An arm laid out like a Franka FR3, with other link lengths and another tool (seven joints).
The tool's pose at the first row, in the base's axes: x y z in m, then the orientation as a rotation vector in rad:
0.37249 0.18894 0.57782 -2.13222 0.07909 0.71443
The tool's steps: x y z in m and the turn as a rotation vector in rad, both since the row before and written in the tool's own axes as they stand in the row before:
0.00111 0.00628 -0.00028 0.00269 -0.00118 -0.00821
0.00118 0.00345 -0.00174 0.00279 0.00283 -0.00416
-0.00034 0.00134 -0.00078 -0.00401 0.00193 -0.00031
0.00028 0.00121 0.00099 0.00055 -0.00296 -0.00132
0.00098 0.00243 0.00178 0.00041 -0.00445 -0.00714
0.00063 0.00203 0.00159 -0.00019 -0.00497 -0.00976
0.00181 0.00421 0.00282 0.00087 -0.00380 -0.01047
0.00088 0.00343 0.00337 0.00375 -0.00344 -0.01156
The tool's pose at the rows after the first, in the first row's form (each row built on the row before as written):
0.37165 0.18501 0.57286 -2.12839 0.07059 0.71040
0.37242 0.18178 0.57056 -2.12634 0.06863 0.70448
0.37210 0.18029 0.57012 -2.13084 0.06799 0.70294
0.37153 0.18034 0.56864 -2.12910 0.06516 0.70521
0.37082 0.18037 0.56555 -2.12632 0.05527 0.70567
0.37003 0.18044 0.56302 -2.12360 0.04211 0.70523
0.36906 0.18036 0.55773 -2.12017 0.02921 0.70295
0.36729 0.18099 0.55322 -2.11393 0.01637 0.69920

